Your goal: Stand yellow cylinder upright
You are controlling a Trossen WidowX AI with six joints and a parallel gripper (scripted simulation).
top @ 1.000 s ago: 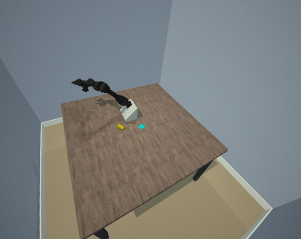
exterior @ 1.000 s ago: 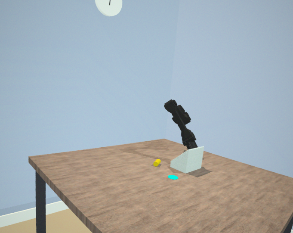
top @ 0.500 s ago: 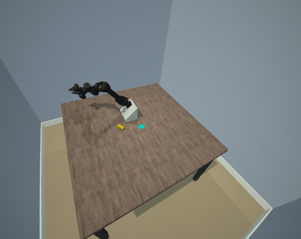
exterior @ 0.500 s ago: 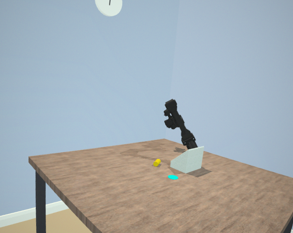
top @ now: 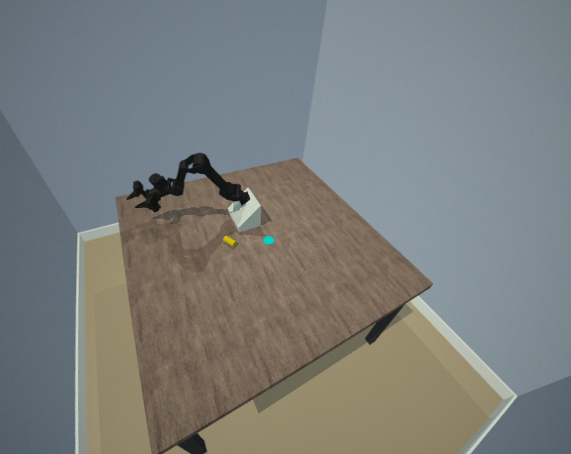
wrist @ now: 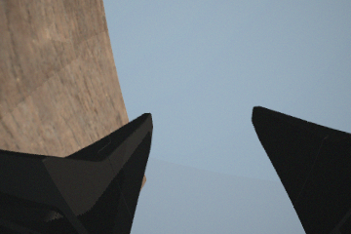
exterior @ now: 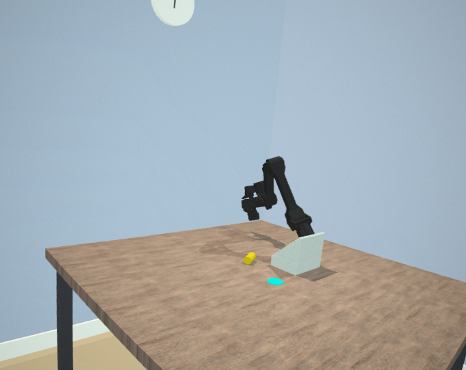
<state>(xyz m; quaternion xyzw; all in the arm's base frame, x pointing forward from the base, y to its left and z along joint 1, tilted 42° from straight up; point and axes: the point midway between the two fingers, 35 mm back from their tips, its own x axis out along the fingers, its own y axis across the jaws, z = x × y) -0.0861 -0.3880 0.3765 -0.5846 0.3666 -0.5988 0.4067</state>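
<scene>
My gripper tip is now 28 cm short of the yellow tall cylinder, 44 cm to the right of it and 12 cm above it. Also, from my gripper tip: cyan circle 32 cm ahead, 64 cm to the left, 14 cm below.
</scene>
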